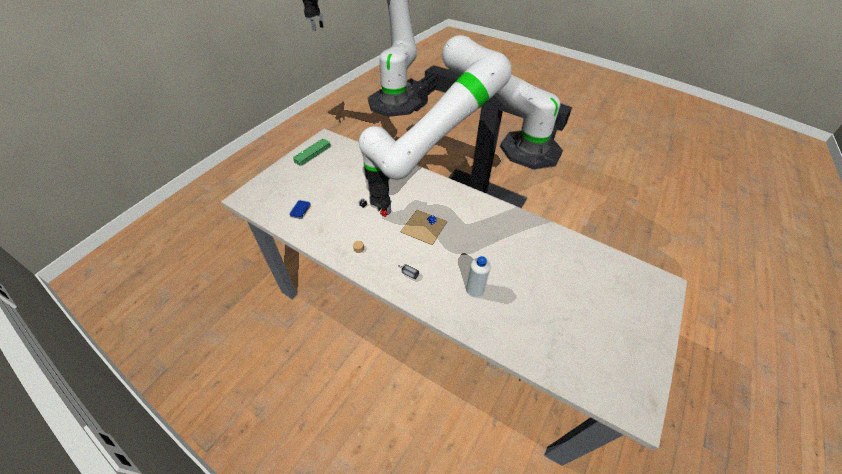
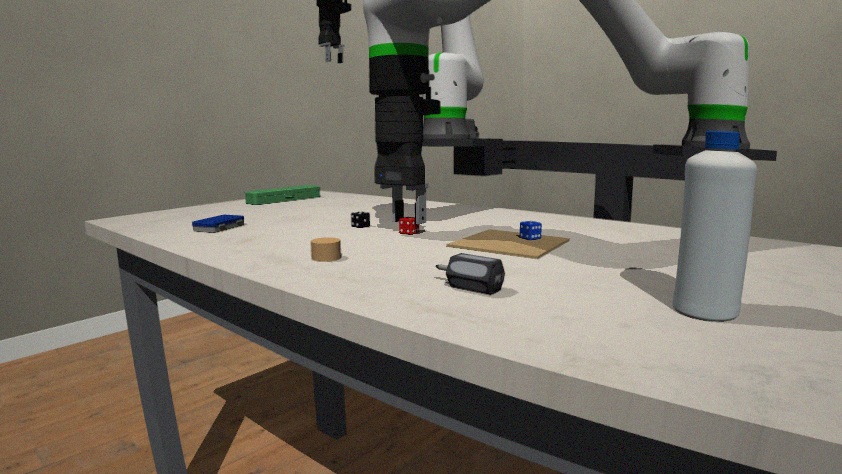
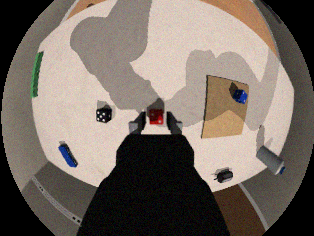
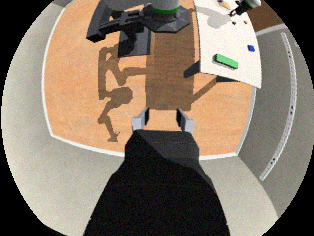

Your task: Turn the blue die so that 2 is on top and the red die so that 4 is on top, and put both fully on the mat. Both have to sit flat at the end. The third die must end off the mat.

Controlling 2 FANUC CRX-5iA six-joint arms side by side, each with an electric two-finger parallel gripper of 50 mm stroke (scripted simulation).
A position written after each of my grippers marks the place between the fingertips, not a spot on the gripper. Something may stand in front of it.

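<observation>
My left gripper (image 2: 409, 222) is visible to me, and the same left gripper (image 3: 156, 117) can be found again. My right gripper (image 2: 334, 62) is there as well. I can see a green case (image 2: 266, 196) and a dark screwdriver-like tool (image 2: 480, 274), and with them a tan mat (image 2: 492, 241); I find the mat (image 1: 418, 227) again, and once more the mat (image 3: 224, 117). Then there is a white bottle (image 2: 719, 188), which is the bottle (image 1: 479, 270) too, though in image 4 the bottle is out of frame.
</observation>
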